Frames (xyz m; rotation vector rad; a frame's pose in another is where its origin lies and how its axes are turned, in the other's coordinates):
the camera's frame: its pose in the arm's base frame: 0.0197 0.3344 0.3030 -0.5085 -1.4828 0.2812
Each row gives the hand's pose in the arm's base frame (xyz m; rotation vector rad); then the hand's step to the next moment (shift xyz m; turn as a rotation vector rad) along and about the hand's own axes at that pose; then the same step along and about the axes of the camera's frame.
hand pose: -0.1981 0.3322 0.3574 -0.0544 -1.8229 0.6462
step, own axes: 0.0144 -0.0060 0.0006 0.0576 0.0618 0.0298
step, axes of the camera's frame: 0.0127 -0.0081 0.0040 0.0376 0.0364 0.0727
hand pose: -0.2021 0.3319 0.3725 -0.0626 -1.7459 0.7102
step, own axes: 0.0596 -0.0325 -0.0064 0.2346 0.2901 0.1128
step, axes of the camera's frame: 0.0593 -0.0335 0.0030 0.1543 0.1863 0.3056
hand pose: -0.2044 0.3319 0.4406 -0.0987 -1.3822 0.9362
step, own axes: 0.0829 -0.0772 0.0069 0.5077 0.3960 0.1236
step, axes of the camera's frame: 0.0974 -0.0531 -0.0239 0.3949 0.2979 0.4303
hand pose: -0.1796 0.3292 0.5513 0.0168 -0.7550 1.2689
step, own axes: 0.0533 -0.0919 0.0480 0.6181 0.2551 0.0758
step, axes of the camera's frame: 0.0898 -0.0451 -0.0591 0.5055 0.3387 0.2874
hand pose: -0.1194 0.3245 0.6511 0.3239 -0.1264 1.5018
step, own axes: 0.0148 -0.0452 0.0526 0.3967 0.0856 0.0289
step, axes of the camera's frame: 0.0451 -0.0191 -0.0513 0.3066 0.2436 0.1103
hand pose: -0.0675 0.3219 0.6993 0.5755 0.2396 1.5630
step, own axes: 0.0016 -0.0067 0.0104 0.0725 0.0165 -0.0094
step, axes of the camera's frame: 0.0061 -0.0013 -0.0108 0.0462 0.0517 0.0284
